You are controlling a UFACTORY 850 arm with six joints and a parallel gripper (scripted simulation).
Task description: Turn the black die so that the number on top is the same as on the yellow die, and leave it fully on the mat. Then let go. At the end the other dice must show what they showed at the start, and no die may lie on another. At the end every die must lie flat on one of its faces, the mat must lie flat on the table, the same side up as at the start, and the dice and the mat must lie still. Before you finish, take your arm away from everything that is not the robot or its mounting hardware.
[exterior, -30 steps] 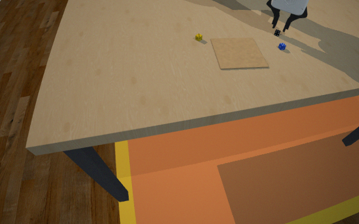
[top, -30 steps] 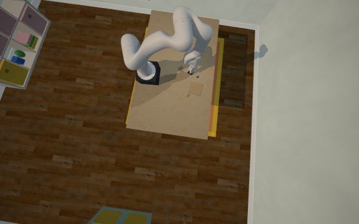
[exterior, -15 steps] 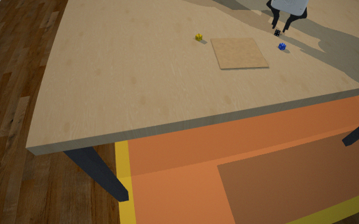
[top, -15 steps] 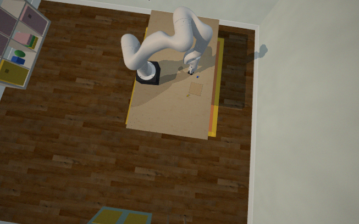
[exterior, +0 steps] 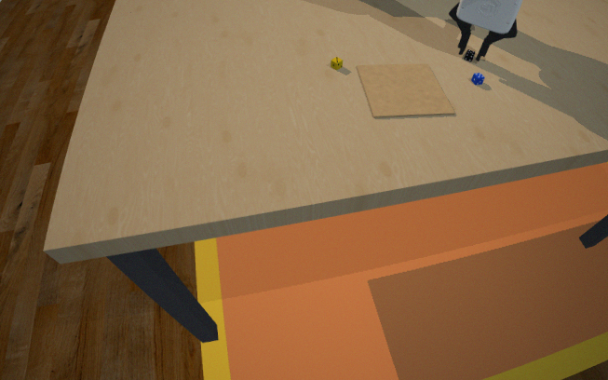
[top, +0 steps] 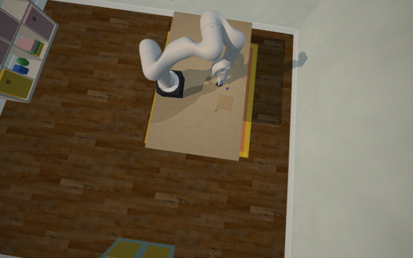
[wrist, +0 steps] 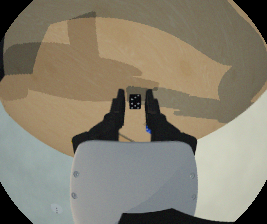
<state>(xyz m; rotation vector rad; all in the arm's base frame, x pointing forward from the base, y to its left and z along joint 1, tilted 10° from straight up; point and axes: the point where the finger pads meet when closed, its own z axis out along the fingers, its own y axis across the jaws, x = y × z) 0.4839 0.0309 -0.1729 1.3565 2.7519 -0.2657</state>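
My gripper is now 10 mm to the left of the black die and 20 mm above it. Also, from my hand: tan mat: 50 mm ahead, 190 mm to the right, 20 mm below; blue die: 70 mm ahead, 40 mm to the right, 20 mm below; yellow die: 50 mm behind, 270 mm to the right, 20 mm below.
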